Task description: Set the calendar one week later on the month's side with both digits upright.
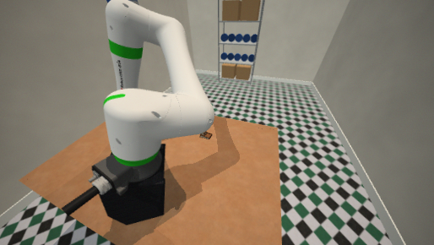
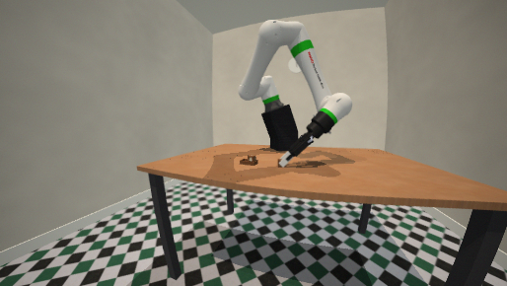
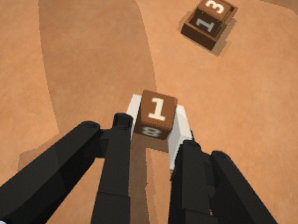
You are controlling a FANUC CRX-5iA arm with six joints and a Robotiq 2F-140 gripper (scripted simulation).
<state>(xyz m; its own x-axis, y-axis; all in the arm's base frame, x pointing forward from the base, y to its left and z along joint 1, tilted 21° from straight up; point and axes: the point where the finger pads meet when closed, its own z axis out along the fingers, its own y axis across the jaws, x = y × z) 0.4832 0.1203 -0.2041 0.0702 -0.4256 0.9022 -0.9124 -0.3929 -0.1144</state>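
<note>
The brown cube is 1 cm ahead of my hand, 2 cm to the right of it and 2 cm below it. From my hand the other things lie so: brown calendar tray 2 cm ahead, 18 cm to the right, 3 cm below.
</note>
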